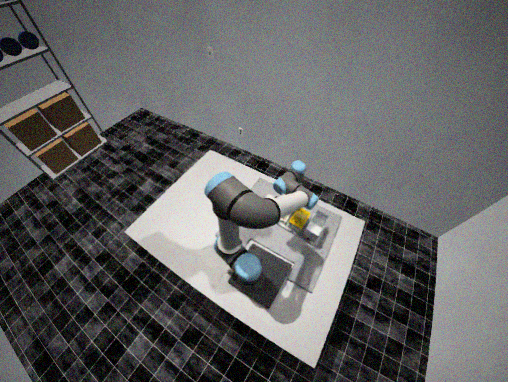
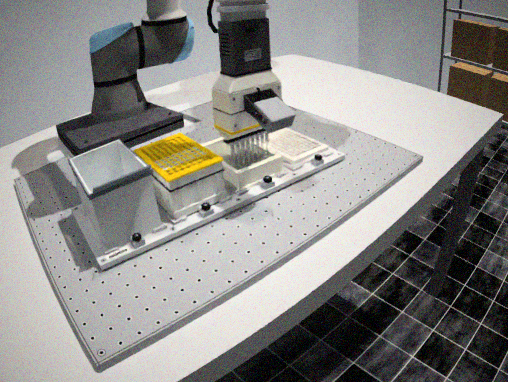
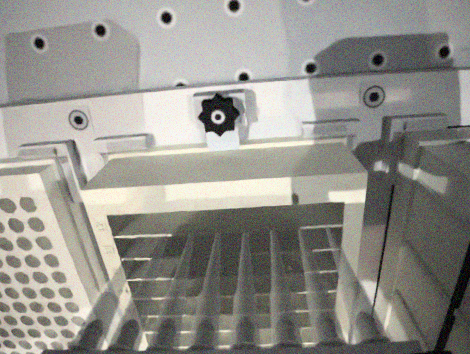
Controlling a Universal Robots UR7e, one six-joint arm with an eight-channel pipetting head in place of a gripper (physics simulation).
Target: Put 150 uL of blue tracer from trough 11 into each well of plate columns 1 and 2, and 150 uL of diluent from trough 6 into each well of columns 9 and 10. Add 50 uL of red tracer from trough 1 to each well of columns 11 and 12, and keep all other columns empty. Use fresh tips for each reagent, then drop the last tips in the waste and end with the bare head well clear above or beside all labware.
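My pipetting head carries a row of clear tips. It stands over the cream trough reservoir, with the tips pointing down into it between the rims. I cannot tell which trough they are in, whether they touch liquid, or what colour any liquid is. The white well plate lies beside the reservoir, and its visible wells look grey. The yellow-topped tip rack stands on the reservoir's other side; tips and empty holes are hard to tell apart. The open grey waste bin is beyond the rack.
The labware stands in a row on a white rail with black knobs. The rail lies on a perforated grey board. The robot's dark base is behind the bin and rack. The bin rises beside the rack.
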